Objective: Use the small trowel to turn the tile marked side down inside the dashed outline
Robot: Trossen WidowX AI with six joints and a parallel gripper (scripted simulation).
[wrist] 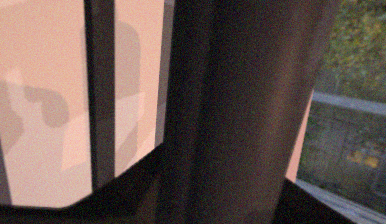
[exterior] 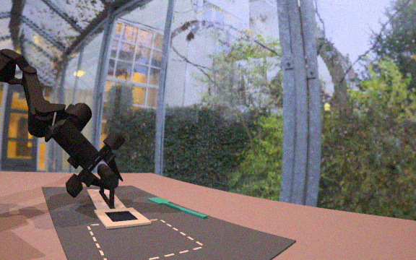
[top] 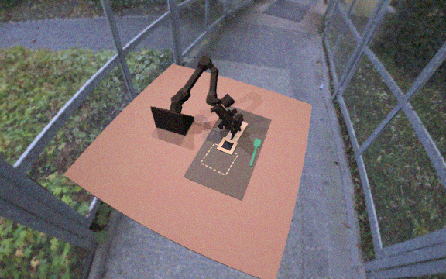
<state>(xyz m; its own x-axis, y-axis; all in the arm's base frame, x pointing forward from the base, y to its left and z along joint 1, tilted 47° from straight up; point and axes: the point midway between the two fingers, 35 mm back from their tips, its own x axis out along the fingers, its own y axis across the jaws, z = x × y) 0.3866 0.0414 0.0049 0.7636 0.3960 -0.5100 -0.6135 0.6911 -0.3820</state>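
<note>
Right now my gripper tip is 1 cm past the dark mat, 7 cm to the left of it and 7 cm above it. Round my gripper tip: tan tile 4 cm behind, 9 cm to the right, 5 cm below; green trowel 13 cm ahead, 6 cm to the right, 5 cm below.
</note>
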